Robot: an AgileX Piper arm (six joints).
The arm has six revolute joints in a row. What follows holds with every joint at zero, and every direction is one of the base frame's.
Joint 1 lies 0.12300 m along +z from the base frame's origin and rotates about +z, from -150.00 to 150.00 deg.
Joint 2 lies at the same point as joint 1 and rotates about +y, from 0.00 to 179.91 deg.
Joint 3 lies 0.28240 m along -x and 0.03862 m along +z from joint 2 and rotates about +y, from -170.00 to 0.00 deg.
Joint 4 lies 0.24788 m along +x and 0.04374 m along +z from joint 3 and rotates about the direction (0.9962, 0, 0.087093), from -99.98 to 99.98 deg.
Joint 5 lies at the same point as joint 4 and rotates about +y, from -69.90 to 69.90 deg.
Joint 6 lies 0.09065 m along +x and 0.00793 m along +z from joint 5 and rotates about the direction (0.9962, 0, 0.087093), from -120.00 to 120.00 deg.
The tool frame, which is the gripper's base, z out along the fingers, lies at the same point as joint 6; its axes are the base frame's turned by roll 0.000, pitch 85.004 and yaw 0.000 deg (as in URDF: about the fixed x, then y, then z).
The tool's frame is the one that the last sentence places.
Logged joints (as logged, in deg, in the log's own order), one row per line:
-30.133 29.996 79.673 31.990 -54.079 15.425
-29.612 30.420 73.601 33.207 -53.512 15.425
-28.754 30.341 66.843 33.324 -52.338 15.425
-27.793 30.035 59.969 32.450 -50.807 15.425
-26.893 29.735 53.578 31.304 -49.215 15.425
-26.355 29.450 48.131 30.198 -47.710 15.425
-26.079 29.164 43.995 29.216 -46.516 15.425
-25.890 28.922 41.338 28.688 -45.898 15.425
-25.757 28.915 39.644 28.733 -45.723 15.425
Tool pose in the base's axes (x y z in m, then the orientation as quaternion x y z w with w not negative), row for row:
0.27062 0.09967 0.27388 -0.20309 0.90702 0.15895 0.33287
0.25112 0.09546 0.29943 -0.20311 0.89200 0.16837 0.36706
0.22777 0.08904 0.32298 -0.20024 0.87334 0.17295 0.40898
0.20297 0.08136 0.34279 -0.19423 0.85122 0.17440 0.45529
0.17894 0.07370 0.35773 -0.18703 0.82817 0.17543 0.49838
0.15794 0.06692 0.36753 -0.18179 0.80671 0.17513 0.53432
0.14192 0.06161 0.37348 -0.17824 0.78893 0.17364 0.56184
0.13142 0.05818 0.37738 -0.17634 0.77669 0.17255 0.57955
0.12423 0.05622 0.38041 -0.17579 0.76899 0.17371 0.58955
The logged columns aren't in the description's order. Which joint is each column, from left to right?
Columns, left to right: joint 6, joint 4, joint 2, joint 5, joint 3, joint 1.
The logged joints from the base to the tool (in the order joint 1, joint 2, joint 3, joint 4, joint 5, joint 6), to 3 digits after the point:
15.425 79.673 -54.079 29.996 31.990 -30.133
15.425 73.601 -53.512 30.420 33.207 -29.612
15.425 66.843 -52.338 30.341 33.324 -28.754
15.425 59.969 -50.807 30.035 32.450 -27.793
15.425 53.578 -49.215 29.735 31.304 -26.893
15.425 48.131 -47.710 29.450 30.198 -26.355
15.425 43.995 -46.516 29.164 29.216 -26.079
15.425 41.338 -45.898 28.922 28.688 -25.890
15.425 39.644 -45.723 28.915 28.733 -25.757

